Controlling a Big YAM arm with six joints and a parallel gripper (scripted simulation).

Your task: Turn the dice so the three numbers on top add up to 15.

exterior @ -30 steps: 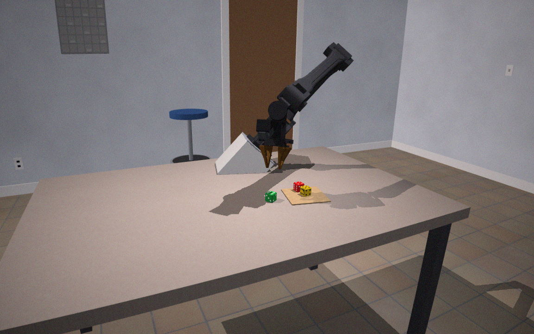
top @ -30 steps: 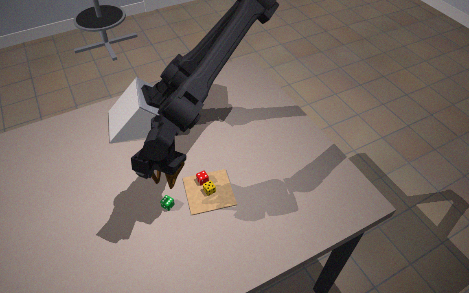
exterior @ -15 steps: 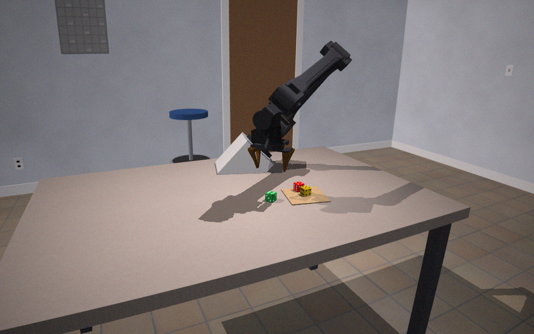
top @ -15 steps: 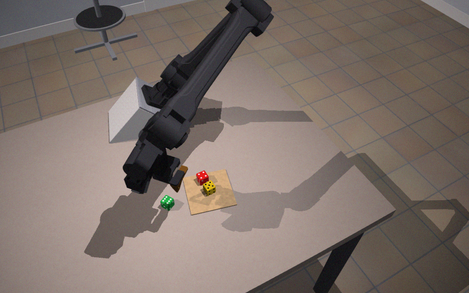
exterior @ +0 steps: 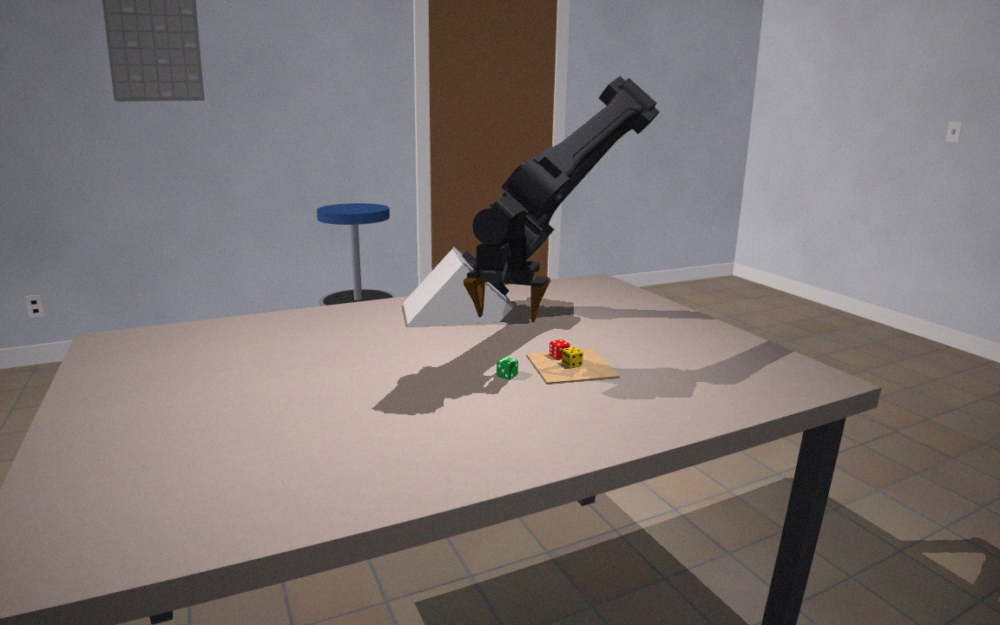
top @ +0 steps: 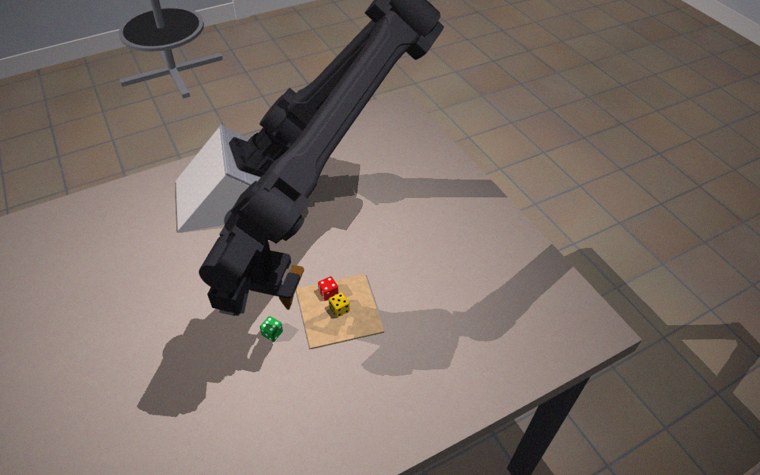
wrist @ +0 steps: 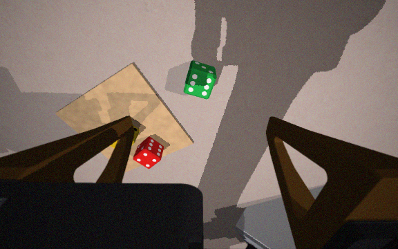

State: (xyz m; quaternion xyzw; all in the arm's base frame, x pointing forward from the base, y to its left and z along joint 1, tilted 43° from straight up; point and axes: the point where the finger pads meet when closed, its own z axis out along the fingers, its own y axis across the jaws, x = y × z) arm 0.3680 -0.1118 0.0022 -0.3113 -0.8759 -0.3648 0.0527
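Right now the green die is 110 mm below my hand, 10 mm to the left of it and 10 mm behind it. The rest, counted from my hand: yellow die (140 mm to the left, 100 mm below, 10 mm behind); then tan mat (140 mm to the left, 120 mm below, 10 mm behind); then red die (130 mm to the left, 100 mm below, 50 mm behind).
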